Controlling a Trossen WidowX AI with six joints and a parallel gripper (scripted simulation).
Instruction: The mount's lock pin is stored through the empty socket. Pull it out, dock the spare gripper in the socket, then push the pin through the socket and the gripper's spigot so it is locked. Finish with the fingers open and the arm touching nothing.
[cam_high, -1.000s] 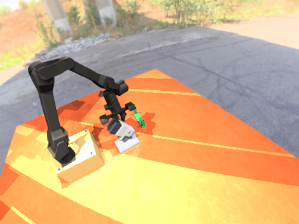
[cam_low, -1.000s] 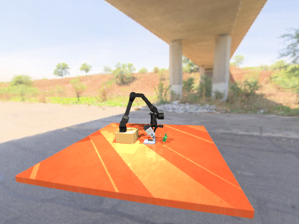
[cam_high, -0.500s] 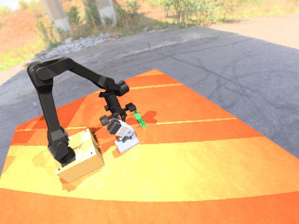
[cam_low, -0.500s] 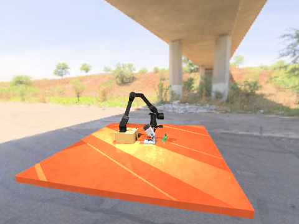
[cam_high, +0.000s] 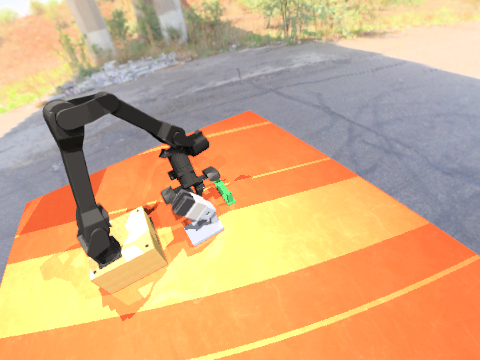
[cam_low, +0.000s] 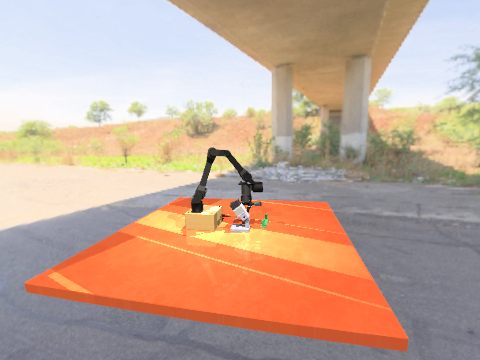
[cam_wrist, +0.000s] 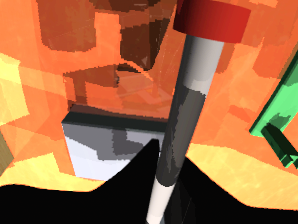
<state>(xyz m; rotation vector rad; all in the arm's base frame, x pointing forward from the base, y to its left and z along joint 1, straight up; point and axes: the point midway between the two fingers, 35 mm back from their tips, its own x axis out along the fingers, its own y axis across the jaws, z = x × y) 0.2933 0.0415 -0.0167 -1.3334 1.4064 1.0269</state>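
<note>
The mount lies 6 cm to the right of my gripper tip and 2 cm behind it. From my gripper tip the other things lie so: green slanted bar (11 cm ahead, 4 cm to the left, 3 cm below); then spare gripper (7 cm above, 6 cm to the right, 3 cm behind).
</note>
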